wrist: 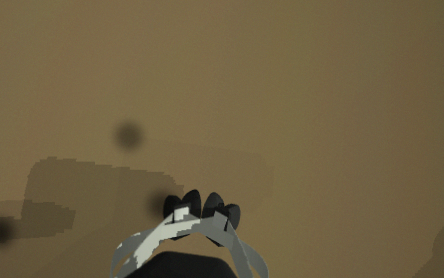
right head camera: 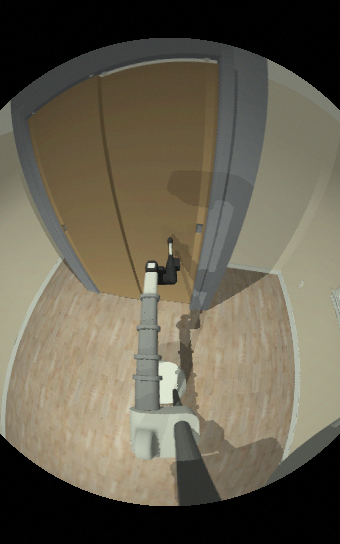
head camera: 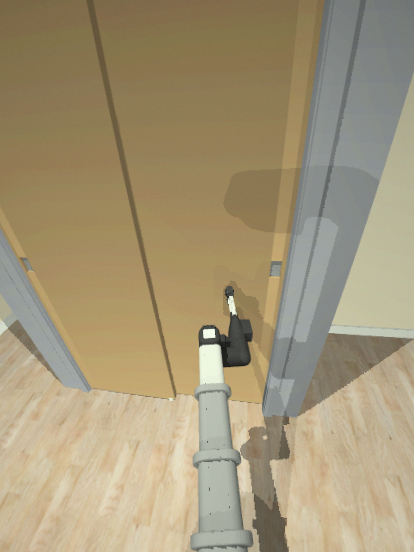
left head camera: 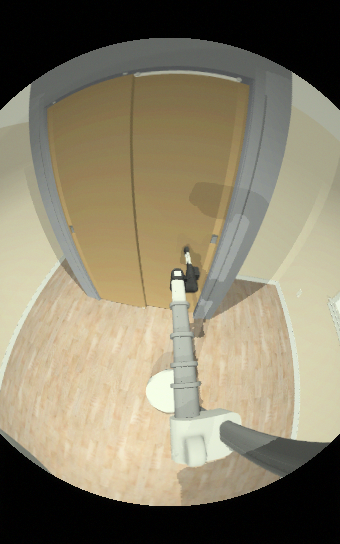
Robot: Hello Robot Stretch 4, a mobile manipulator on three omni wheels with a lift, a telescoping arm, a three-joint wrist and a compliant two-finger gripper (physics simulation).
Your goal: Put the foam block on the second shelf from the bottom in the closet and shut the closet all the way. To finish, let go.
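The closet has two tan sliding door panels, a left panel and a right panel. They meet at a dark vertical line, each reaches its side of the frame, and no opening shows between them. The shelves are hidden behind the doors. The foam block does not show in these views. My gripper is shut, its fingertips together with nothing seen between them. It is in front of the right panel, left of that panel's recessed pull.
A grey door frame surrounds the closet and stands out at the right of the gripper. The left panel has a recessed pull near the left jamb. Beige walls stand beside the frame, above the wood floor.
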